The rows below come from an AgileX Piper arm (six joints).
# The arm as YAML. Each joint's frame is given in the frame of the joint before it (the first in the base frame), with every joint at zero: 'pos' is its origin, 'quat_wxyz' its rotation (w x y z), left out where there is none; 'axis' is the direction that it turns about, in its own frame. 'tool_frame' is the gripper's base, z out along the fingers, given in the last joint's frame.
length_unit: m
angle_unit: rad
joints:
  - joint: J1
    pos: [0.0, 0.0, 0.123]
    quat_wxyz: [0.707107, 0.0, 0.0, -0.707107]
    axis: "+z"
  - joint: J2
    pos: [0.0, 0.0, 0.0]
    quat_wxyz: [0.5, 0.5, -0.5, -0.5]
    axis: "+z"
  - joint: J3
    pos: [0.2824, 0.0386, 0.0]
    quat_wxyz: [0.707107, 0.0, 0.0, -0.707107]
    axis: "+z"
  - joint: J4
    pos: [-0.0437, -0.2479, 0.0]
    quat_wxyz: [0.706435, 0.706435, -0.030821, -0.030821]
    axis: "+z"
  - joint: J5
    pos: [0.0, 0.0, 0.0]
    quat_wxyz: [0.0, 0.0, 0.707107, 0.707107]
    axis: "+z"
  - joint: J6
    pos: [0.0, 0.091, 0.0]
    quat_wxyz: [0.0, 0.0, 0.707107, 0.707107]
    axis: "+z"
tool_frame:
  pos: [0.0, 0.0, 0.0]
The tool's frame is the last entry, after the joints.
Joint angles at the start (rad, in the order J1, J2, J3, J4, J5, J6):
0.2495, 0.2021, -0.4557, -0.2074, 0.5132, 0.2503
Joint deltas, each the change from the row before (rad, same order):
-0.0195, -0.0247, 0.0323, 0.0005, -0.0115, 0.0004
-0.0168, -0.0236, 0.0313, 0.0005, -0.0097, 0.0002
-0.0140, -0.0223, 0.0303, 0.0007, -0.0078, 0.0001
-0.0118, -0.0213, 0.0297, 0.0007, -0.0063, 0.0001
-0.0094, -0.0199, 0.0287, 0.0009, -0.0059, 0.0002
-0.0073, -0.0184, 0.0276, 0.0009, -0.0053, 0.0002
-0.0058, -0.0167, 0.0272, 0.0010, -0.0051, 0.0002
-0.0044, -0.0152, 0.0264, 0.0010, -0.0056, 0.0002
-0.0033, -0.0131, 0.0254, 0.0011, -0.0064, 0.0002
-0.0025, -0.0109, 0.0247, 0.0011, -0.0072, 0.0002
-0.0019, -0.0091, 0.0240, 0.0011, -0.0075, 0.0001
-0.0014, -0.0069, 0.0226, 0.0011, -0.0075, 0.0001
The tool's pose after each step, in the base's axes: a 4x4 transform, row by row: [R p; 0 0 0 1], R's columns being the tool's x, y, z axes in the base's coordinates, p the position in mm. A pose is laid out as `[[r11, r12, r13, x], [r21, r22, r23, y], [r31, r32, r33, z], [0, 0, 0, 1]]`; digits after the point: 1 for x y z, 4 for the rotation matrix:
[[-0.1633, -0.1210, 0.9791, 48.8], [0.0319, 0.9913, 0.1278, 2.2], [-0.9861, 0.0521, -0.1580, 299.2], [0, 0, 0, 1]]
[[-0.1611, -0.1064, 0.9812, 47.7], [0.0347, 0.9929, 0.1134, 1.3], [-0.9863, 0.0523, -0.1562, 291.2], [0, 0, 0, 1]]
[[-0.1610, -0.0942, 0.9824, 46.7], [0.0369, 0.9942, 0.1013, 0.6], [-0.9863, 0.0526, -0.1566, 283.2], [0, 0, 0, 1]]
[[-0.1628, -0.0837, 0.9831, 46.0], [0.0385, 0.9951, 0.0911, 0.1], [-0.9859, 0.0527, -0.1588, 275.2], [0, 0, 0, 1]]
[[-0.1656, -0.0756, 0.9833, 45.5], [0.0400, 0.9957, 0.0833, -0.3], [-0.9854, 0.0531, -0.1618, 267.3], [0, 0, 0, 1]]
[[-0.1693, -0.0693, 0.9831, 45.1], [0.0410, 0.9962, 0.0773, -0.6], [-0.9847, 0.0534, -0.1658, 259.7], [0, 0, 0, 1]]
[[-0.1746, -0.0645, 0.9825, 45.1], [0.0417, 0.9965, 0.0728, -0.8], [-0.9838, 0.0537, -0.1713, 252.1], [0, 0, 0, 1]]
[[-0.1801, -0.0611, 0.9817, 45.2], [0.0422, 0.9967, 0.0698, -0.8], [-0.9827, 0.0540, -0.1770, 244.7], [0, 0, 0, 1]]
[[-0.1860, -0.0590, 0.9808, 45.5], [0.0425, 0.9968, 0.0680, -0.8], [-0.9816, 0.0543, -0.1829, 237.5], [0, 0, 0, 1]]
[[-0.1926, -0.0577, 0.9796, 46.0], [0.0425, 0.9968, 0.0671, -0.6], [-0.9803, 0.0546, -0.1896, 230.6], [0, 0, 0, 1]]
[[-0.2001, -0.0571, 0.9781, 46.7], [0.0422, 0.9969, 0.0668, -0.4], [-0.9789, 0.0547, -0.1970, 223.8], [0, 0, 0, 1]]
[[-0.2083, -0.0569, 0.9764, 47.4], [0.0418, 0.9969, 0.0670, -0.2], [-0.9772, 0.0547, -0.2052, 217.3], [0, 0, 0, 1]]

